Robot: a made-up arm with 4 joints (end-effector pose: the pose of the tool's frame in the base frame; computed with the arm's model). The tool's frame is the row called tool.
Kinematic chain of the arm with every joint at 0, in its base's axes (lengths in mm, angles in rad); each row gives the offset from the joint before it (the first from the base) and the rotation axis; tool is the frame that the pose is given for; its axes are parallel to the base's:
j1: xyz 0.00 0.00 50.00 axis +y
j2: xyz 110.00 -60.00 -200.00 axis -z
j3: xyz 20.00 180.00 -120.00 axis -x
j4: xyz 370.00 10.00 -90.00 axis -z
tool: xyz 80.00 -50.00 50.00
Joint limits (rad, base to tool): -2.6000..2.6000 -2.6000..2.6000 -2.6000..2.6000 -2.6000..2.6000
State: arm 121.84 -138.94 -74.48 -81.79
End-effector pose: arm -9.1 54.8 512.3 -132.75 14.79 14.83
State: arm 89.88 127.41 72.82 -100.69
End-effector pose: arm -425.4 -500.7 61.3 6.49 152.38 -49.21
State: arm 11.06 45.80 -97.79 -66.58
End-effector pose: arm 528.2 -248.2 -309.6 54.64 -71.47 9.89
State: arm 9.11 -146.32 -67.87 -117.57
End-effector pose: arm -395.9 -52.9 -128.2 -79.29 -12.69 -77.15
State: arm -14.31 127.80 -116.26 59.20
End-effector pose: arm 163.4 -521.8 -298.3 -129.65 80.14 74.13
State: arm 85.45 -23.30 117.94 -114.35
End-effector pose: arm -356.4 187.6 -421.5 17.67 -88.50 -116.94
